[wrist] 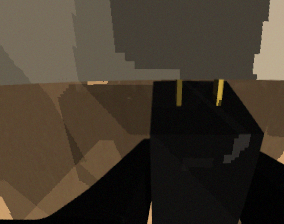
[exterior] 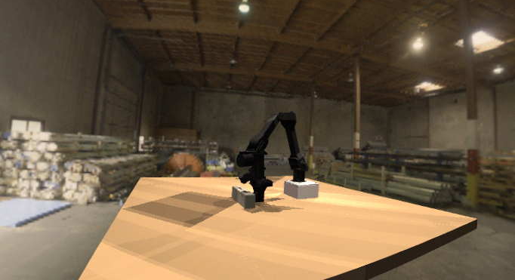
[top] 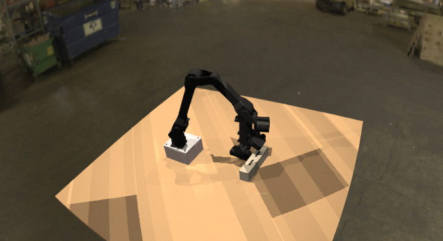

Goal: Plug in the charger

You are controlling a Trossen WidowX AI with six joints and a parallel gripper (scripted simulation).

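Now: gripper tip 2 cm short of the black two-prong charger and 1 cm below it.
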